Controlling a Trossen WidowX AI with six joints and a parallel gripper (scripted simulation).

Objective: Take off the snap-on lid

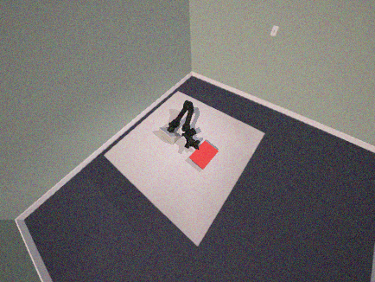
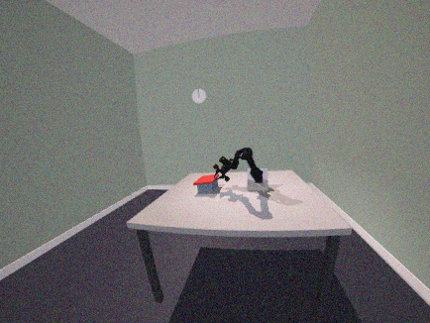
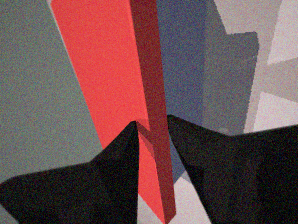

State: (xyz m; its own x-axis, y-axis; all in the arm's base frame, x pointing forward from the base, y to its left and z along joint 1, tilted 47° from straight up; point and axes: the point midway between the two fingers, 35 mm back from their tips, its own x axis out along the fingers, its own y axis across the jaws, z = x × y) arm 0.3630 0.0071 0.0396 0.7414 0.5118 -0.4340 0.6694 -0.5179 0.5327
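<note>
Right now the red lid is 80 mm ahead of my gripper tip. The rest, counted from my gripper tip: storage box: 70 mm ahead, 50 mm below.
</note>
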